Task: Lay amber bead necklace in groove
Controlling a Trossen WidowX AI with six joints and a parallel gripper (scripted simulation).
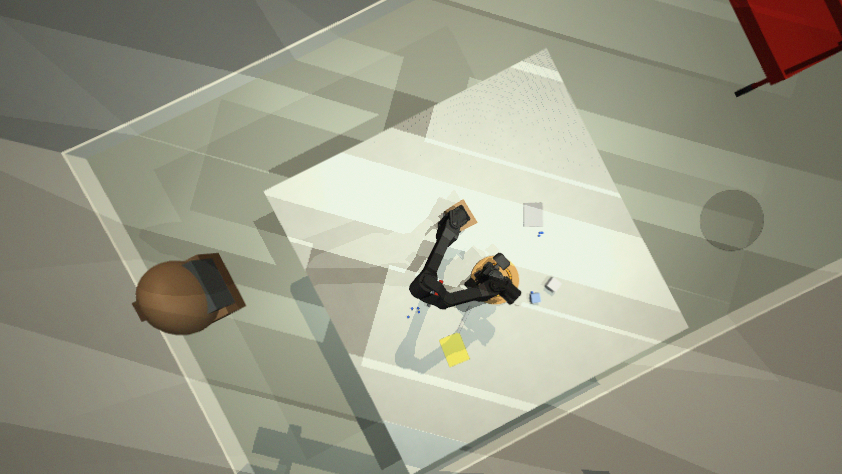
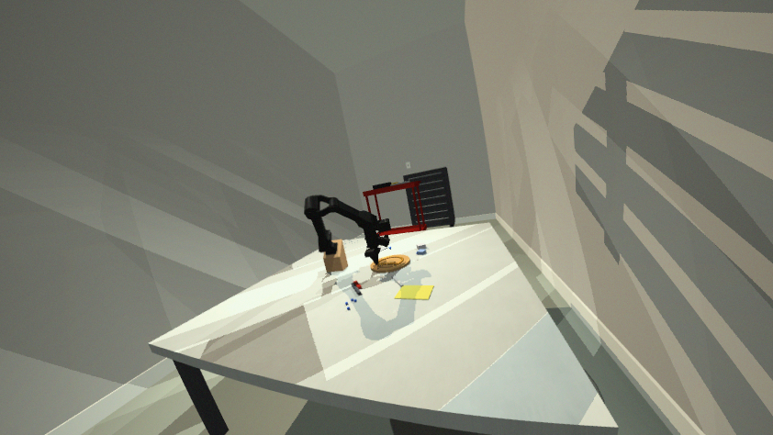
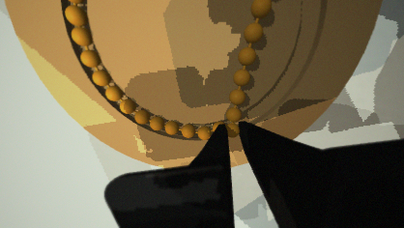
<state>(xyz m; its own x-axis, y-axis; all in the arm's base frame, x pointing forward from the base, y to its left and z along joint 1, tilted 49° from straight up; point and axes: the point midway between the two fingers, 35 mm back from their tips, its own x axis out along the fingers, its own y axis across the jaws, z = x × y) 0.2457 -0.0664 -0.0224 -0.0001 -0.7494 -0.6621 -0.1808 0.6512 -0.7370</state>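
Right now my gripper tip is 60 mm short of the round bead board, 30 mm to the right of it and 10 mm above it. Also, from my gripper tip: light blue cube (210 mm ahead, 130 mm to the left, 10 mm below); red-handled tool (210 mm to the right, 30 mm behind, 10 mm below); white cube (220 mm to the left, 200 mm ahead).
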